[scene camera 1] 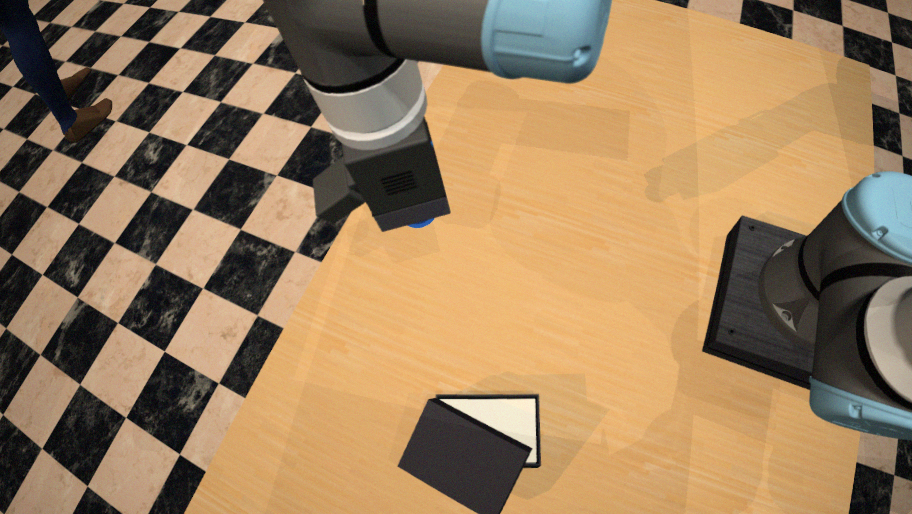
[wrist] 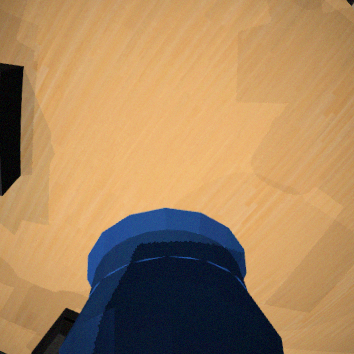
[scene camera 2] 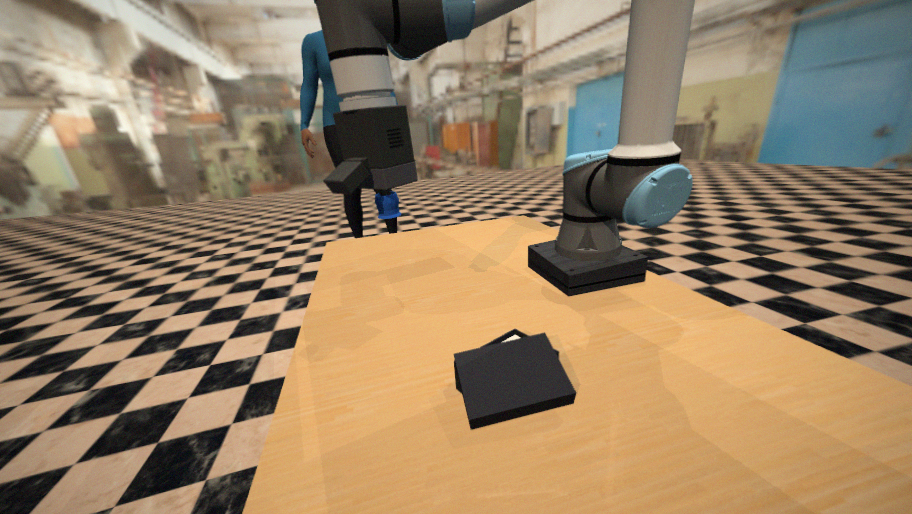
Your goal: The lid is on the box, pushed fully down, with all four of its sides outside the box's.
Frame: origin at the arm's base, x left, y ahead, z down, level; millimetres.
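Where they show: hand, tool point: (wrist: 166,278) (scene camera 2: 389,215); arm's base, link origin: (scene camera 1: 811,294) (scene camera 2: 587,248).
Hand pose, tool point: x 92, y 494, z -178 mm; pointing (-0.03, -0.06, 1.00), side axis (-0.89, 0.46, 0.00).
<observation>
Each offset is from my tool point to the top centre of the thing. "spot": to the spot under its first point. Level surfaces: height alone.
The dark flat lid @[dx +202, dy -85, dz +159 mm] (scene camera 1: 466,456) (scene camera 2: 516,379) lies askew across the black box @[spot: dx +142, dy -160, dz +198 mm] (scene camera 1: 537,424), turned well out of line with it. A corner of the box and part of its cream inside show uncovered; the lid overhangs the box on the opposite side. The lid's sides are not around the box's sides. Whether the lid is tilted is hard to tell. My gripper, a blue suction cup (scene camera 1: 420,224) (scene camera 2: 388,217) (wrist: 166,220), is open with nothing on it. It hangs high above the far end of the table, well away from the lid and box.
The wooden table @[dz +239 mm] (scene camera 1: 574,255) (scene camera 2: 408,319) bears the arm's black base plate (scene camera 1: 744,287) (scene camera 2: 574,277) at its right side. A person (scene camera 2: 312,83) stands beyond the table's far end. A black shape @[spot: dx +123, dy -87, dz +216 mm] (wrist: 10,125) at the wrist view's left edge is cut off and unclear.
</observation>
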